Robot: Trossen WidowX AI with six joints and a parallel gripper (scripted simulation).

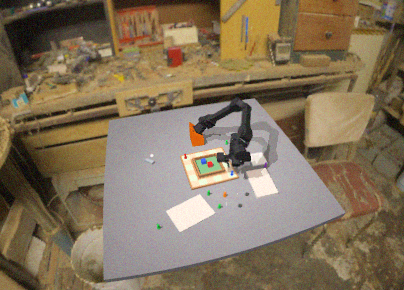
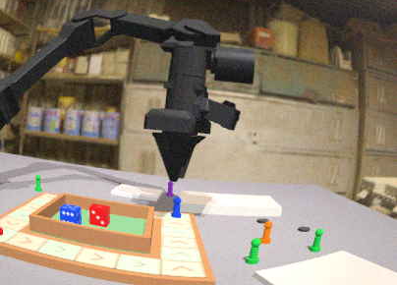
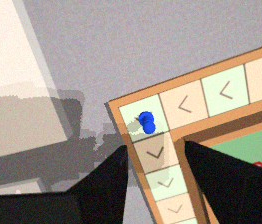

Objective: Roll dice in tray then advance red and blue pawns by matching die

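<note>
Now: gripper tip 50 mm above the blue pawn. Also, from my gripper tip: purple pawn (20 mm ahead, 230 mm to the left, 60 mm below); red pawn (240 mm behind, 210 mm to the right, 50 mm below); orange pawn (120 mm ahead, 100 mm to the right, 60 mm below).
</note>
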